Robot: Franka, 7 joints.
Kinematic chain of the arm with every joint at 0, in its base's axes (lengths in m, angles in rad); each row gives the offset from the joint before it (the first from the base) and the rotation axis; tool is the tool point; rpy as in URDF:
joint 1: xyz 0 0 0.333 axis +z
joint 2: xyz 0 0 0 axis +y
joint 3: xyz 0 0 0.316 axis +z
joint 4: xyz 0.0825 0 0 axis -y
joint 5: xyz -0.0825 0 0.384 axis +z
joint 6: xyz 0 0 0 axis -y
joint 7: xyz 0.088 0 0 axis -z
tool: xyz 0 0 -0.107 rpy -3.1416 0 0
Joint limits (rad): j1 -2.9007..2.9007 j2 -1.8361..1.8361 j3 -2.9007..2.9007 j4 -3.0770..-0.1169 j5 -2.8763..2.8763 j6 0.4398..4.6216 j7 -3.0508..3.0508
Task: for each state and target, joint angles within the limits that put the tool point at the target. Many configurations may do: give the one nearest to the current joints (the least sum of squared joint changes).
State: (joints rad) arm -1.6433 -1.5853 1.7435 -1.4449 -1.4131 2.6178 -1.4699
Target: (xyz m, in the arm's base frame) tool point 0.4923 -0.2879 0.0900
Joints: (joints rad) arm -2.3144 -1.8361 1.8817 -1.9928 -1.4350 2.6179 -1.4699
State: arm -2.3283 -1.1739 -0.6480 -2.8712 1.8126 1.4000 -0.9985
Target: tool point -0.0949 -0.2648 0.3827
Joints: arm -2.0110 -0.7033 -0.3402 -3.0688 1.7892 1.5354 -0.9985
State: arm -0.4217 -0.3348 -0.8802 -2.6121 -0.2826 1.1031 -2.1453
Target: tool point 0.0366 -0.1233 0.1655
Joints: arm -0.3468 0.1088 -0.7226 -2.9836 -0.1513 1.6205 -2.1453
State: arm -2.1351 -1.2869 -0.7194 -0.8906 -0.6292 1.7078 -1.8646
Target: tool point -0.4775 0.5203 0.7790
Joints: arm -1.2956 -1.2144 -0.9487 -0.6973 -0.6935 2.1729 -1.8646
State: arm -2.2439 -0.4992 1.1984 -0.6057 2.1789 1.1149 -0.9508
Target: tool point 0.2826 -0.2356 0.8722
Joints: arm -2.4114 -0.2433 1.0230 -1.2181 1.8197 0.4696 -0.9508
